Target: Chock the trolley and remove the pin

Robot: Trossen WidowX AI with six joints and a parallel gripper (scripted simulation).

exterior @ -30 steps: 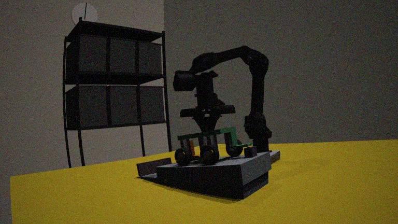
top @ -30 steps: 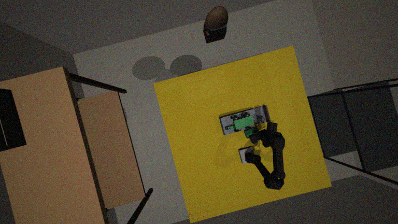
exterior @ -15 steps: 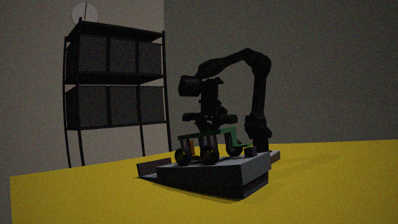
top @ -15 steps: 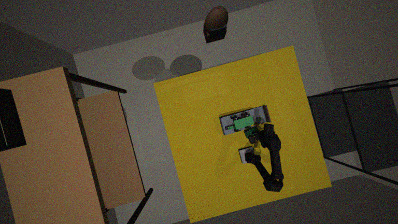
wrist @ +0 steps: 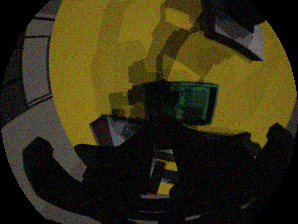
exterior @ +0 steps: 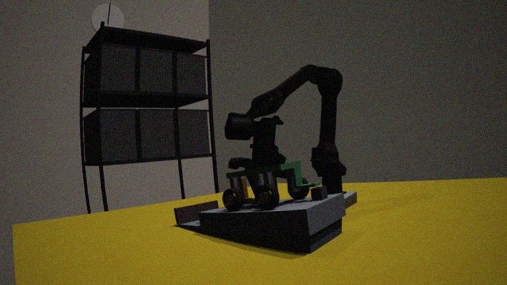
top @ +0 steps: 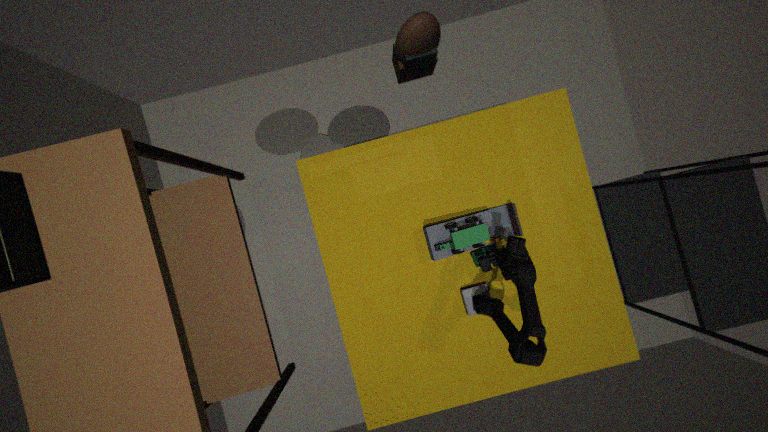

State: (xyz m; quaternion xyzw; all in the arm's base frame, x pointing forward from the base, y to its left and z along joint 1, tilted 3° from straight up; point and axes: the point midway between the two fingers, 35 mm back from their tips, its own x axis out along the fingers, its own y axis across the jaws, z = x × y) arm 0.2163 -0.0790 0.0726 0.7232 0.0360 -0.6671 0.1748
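My gripper tip is 60 mm short of the chock, 40 mm to the right of it and 20 mm below it. The rest, counted from my gripper tip: trolley 140 mm to the left, 100 mm ahead, 50 mm above; then low stop lip 140 mm ahead, 110 mm to the right, 30 mm below; then red-headed stop pin right at my gripper tip.
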